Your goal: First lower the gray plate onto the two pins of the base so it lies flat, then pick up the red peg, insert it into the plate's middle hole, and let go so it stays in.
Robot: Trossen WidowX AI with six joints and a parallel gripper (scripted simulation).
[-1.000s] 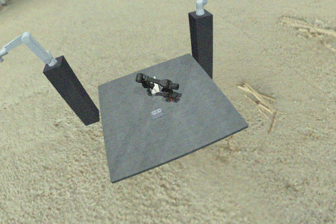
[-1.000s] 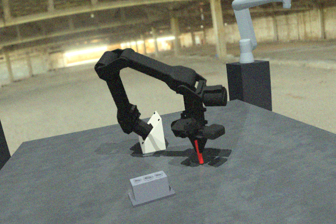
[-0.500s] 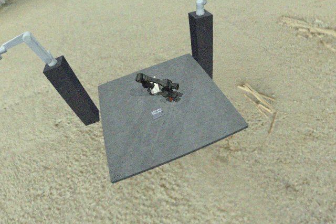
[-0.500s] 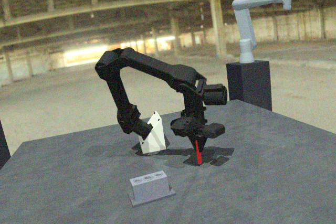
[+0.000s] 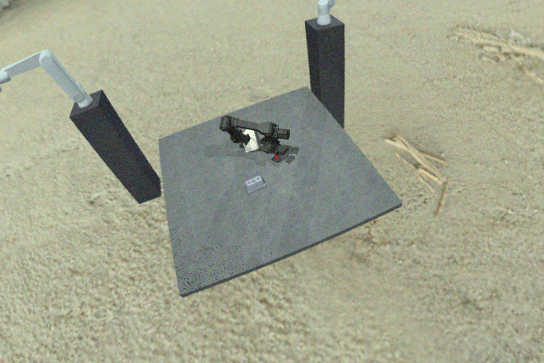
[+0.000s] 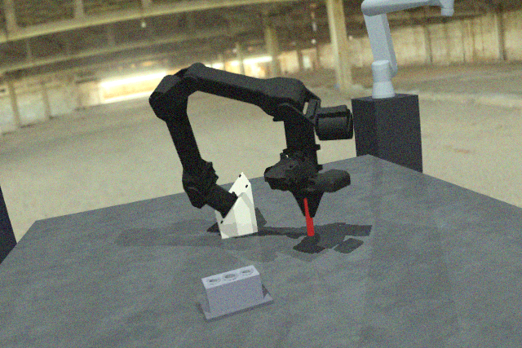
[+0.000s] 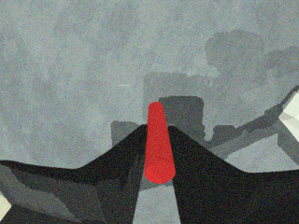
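My gripper tip is now 190 mm to the left of the gray plate, 110 mm short of it and 40 mm above it. From my gripper tip the other things lie so: red peg right at my gripper tip; then base 190 mm to the right, 110 mm ahead, 80 mm below.
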